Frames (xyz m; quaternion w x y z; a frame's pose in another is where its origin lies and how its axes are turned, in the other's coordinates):
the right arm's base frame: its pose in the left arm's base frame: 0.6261 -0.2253 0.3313 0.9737 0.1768 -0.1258 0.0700
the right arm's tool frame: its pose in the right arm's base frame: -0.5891 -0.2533 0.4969 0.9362 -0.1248 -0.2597 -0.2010
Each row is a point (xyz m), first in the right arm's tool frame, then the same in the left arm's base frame.
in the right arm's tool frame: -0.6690 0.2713 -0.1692
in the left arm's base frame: -0.2727 -0.1672 0.0938
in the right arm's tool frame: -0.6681 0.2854 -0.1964
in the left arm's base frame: -0.2500 -0.1539 0.0781
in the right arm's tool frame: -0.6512 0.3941 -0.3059
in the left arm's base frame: -0.1341 -0.0588 0.0380
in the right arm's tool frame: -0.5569 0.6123 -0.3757
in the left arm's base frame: 0.0407 0.1032 0.1057
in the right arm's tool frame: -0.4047 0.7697 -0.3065
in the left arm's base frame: 0.1456 0.1821 0.2941
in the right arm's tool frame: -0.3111 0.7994 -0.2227
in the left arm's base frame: 0.1633 0.1683 0.4212
